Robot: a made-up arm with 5 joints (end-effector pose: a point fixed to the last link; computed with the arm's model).
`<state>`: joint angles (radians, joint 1 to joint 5).
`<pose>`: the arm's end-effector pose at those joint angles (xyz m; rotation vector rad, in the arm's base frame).
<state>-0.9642 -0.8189 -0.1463 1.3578 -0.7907</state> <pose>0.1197 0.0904 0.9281 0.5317 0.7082 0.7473</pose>
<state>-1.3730 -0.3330 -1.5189 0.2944 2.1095</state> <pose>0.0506 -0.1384 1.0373 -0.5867 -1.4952 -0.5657</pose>
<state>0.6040 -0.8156 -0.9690 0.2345 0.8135</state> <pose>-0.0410 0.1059 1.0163 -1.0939 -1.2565 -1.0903</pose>
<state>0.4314 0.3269 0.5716 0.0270 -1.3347</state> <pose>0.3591 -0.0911 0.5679 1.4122 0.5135 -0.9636</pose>
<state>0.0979 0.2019 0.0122 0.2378 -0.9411</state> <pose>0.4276 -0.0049 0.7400 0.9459 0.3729 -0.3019</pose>
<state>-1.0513 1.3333 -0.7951 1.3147 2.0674</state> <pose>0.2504 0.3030 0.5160 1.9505 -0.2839 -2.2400</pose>
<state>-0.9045 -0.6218 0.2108 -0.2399 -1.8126</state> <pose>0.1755 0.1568 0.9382 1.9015 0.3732 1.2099</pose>
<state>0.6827 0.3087 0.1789 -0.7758 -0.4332</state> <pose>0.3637 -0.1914 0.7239 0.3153 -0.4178 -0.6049</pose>
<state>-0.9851 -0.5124 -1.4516 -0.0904 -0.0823</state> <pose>-0.0394 -0.1575 1.0047 1.0515 -1.8475 0.6844</pose>
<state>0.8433 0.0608 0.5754 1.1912 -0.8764</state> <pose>0.2592 -0.1484 0.5995 1.3614 1.4081 -1.3691</pose>
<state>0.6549 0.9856 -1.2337 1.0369 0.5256</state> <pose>0.3976 -0.2174 0.7591 -0.2249 0.8942 -0.4011</pose>
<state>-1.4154 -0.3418 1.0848 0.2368 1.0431</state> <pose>0.1128 0.2188 0.5972 -1.4959 0.0604 1.6862</pose>
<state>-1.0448 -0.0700 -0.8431 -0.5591 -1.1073</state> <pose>0.1181 0.1061 1.0402 1.5974 -0.7709 1.5918</pose>
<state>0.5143 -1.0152 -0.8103 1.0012 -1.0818</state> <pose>-0.0216 0.0962 0.9864 0.7879 -0.9655 -0.0006</pose>
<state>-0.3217 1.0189 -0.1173 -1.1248 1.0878</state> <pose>0.4187 0.1213 0.5871 -1.0376 -0.3718 0.1671</pose>
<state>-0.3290 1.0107 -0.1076 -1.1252 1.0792</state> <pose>0.4172 0.1235 0.5876 -1.0281 -0.3736 0.1758</pose>
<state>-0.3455 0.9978 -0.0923 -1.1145 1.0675</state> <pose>0.4144 0.1287 0.5876 -1.0165 -0.3692 0.1997</pose>
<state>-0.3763 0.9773 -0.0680 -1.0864 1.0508</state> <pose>0.4095 0.1384 0.5869 -1.0019 -0.3545 0.2473</pose>
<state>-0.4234 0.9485 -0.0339 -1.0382 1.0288</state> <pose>0.4016 0.1529 0.5853 -0.9854 -0.3274 0.3213</pose>
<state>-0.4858 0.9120 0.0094 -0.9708 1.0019</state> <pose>0.3898 0.1714 0.5826 -0.9693 -0.2871 0.4194</pose>
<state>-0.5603 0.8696 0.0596 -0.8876 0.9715</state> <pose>0.3738 0.1919 0.5789 -0.9566 -0.2349 0.5352</pose>
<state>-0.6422 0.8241 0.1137 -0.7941 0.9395</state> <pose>0.3540 0.2123 0.5744 -0.9506 -0.1732 0.6601</pose>
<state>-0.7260 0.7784 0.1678 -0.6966 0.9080</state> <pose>0.3315 0.2306 0.5695 -0.9528 -0.1066 0.7845</pose>
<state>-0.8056 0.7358 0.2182 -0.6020 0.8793</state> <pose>0.3085 0.2453 0.5646 -0.9635 -0.0398 0.8994</pose>
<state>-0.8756 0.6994 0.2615 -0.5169 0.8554</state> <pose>0.2871 0.2558 0.5600 -0.9808 0.0216 0.9974</pose>
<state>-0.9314 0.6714 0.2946 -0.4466 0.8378</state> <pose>0.2696 0.2626 0.5563 -1.0008 0.0725 1.0736</pose>
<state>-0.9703 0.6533 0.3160 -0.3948 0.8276</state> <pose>0.2572 0.2665 0.5535 -1.0200 0.1096 1.1263</pose>
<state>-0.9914 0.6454 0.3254 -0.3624 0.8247</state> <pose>0.2505 0.2683 0.5517 -1.0352 0.1320 1.1561</pose>
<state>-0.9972 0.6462 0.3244 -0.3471 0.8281</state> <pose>0.2487 0.2690 0.5507 -1.0457 0.1411 1.1668</pose>
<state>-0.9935 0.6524 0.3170 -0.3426 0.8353</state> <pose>0.2501 0.2689 0.5502 -1.0528 0.1420 1.1658</pose>
